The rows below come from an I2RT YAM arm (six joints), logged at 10 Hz.
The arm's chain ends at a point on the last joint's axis. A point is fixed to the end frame.
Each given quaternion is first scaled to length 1.
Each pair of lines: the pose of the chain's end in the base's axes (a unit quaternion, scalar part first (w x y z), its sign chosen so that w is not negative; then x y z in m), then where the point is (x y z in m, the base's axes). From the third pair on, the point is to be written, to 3 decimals.
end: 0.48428 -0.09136 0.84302 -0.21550 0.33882 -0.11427 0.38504
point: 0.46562 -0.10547 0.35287
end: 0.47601 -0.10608 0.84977 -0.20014 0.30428 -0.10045 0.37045
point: 0.42968 -0.08681 0.33469
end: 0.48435 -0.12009 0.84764 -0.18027 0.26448 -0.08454 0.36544
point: 0.389 -0.064 0.331
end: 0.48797 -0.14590 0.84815 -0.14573 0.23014 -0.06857 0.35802
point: 0.353 -0.037 0.323
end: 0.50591 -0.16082 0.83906 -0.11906 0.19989 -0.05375 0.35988
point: 0.321 -0.014 0.329
